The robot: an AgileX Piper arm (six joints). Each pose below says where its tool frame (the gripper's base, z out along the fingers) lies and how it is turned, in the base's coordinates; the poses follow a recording.
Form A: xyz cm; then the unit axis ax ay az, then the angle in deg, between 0 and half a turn.
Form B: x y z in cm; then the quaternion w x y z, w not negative. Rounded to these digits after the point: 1 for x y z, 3 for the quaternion.
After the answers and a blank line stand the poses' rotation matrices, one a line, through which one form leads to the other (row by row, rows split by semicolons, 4 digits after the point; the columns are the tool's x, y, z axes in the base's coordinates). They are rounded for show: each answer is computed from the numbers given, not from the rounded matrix.
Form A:
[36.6 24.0 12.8 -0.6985 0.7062 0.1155 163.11]
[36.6 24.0 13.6 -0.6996 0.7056 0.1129 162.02]
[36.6 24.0 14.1 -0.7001 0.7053 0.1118 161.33]
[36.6 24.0 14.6 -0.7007 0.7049 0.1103 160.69]
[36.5 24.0 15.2 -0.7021 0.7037 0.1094 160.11]
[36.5 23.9 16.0 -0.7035 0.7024 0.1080 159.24]
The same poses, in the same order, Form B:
[36.6 24.0 12.8 0.147 -0.691 0.699 0.114]
[36.6 24.0 13.6 0.156 -0.691 0.697 0.112]
[36.6 24.0 14.1 0.162 -0.691 0.696 0.110]
[36.6 24.0 14.6 0.168 -0.691 0.695 0.109]
[36.5 24.0 15.2 0.173 -0.692 0.693 0.108]
[36.5 23.9 16.0 0.180 -0.692 0.691 0.106]

-0.0021 -0.9989 0.0473; -0.9318 0.0191 0.3626; -0.3631 -0.0433 -0.9308
0.0038 -0.9980 0.0637; -0.9283 0.0202 0.3714; -0.3719 -0.0605 -0.9263
0.0070 -0.9973 0.0734; -0.9257 0.0213 0.3776; -0.3782 -0.0706 -0.9230
0.0106 -0.9965 0.0829; -0.9236 0.0220 0.3828; -0.3833 -0.0806 -0.9201
0.0160 -0.9958 0.0904; -0.9213 0.0204 0.3882; -0.3884 -0.0895 -0.9171
0.0227 -0.9945 0.1019; -0.9180 0.0197 0.3962; -0.3960 -0.1026 -0.9125

